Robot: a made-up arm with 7 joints.
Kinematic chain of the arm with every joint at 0, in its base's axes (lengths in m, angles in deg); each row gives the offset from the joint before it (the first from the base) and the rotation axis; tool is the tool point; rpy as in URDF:
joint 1: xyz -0.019 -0.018 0.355 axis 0 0.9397 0.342
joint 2: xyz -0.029 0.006 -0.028 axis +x
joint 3: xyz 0.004 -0.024 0 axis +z
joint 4: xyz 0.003 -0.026 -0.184 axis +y
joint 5: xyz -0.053 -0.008 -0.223 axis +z
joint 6: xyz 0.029 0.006 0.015 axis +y
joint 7: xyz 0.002 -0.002 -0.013 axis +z
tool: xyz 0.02 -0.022 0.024 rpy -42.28 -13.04 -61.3
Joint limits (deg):
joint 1: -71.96..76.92
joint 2: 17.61..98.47
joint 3: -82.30..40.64
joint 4: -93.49..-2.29
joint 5: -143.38..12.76
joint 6: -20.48..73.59
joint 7: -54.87..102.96
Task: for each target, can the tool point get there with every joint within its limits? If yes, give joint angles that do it. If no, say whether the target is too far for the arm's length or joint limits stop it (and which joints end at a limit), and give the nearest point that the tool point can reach.
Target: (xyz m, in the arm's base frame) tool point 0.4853 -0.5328 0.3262
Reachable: no: too far | nearest point 0.3093 -0.2446 0.2886 | short by 0.340 m
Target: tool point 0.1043 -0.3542 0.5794
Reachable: no: joint limits stop it (at a limit: joint 1, joint 2, joint 4) | nearest point 0.2235 -0.2016 0.4102 | short by 0.257 m
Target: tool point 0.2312 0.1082 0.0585
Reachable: yes | joints -21.96 36.63 5.64 -37.83 -47.17 27.49 58.17
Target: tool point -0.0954 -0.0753 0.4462
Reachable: no: joint limits stop it (at a limit: joint 1, joint 2, joint 3, joint 4) | nearest point -0.0089 0.0983 0.5534 | short by 0.222 m
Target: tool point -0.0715 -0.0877 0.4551
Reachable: no: joint limits stop it (at a limit: joint 1, joint 2, joint 3, joint 4) | nearest point -0.0038 0.0951 0.5549 | short by 0.219 m
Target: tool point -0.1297 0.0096 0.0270
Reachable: yes | joints 46.79 30.54 -18.09 -69.57 -12.28 26.35 44.71
